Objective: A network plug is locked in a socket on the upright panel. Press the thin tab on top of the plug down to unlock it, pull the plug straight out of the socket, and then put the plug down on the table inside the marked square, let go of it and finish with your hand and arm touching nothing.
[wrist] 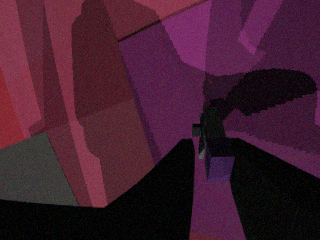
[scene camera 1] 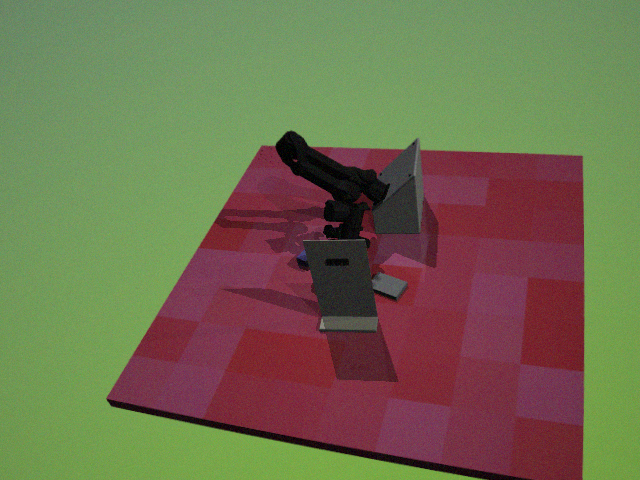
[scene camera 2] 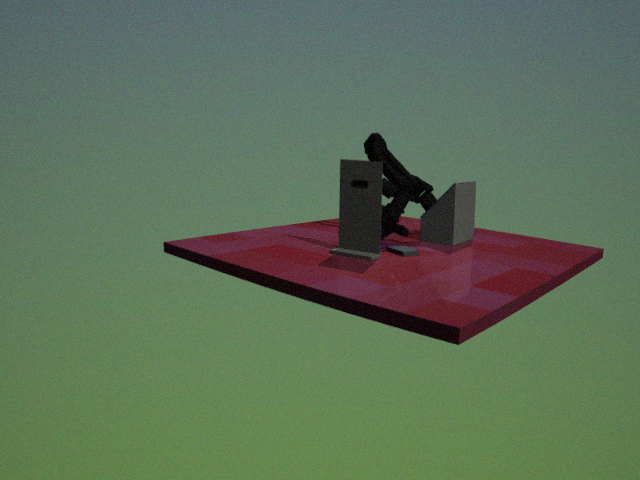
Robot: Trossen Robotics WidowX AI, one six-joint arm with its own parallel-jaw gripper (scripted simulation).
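The wrist view shows the gripper. The gripper also appears elsewhere in the pictures, which show a grey upright panel and a purple marked square as well.
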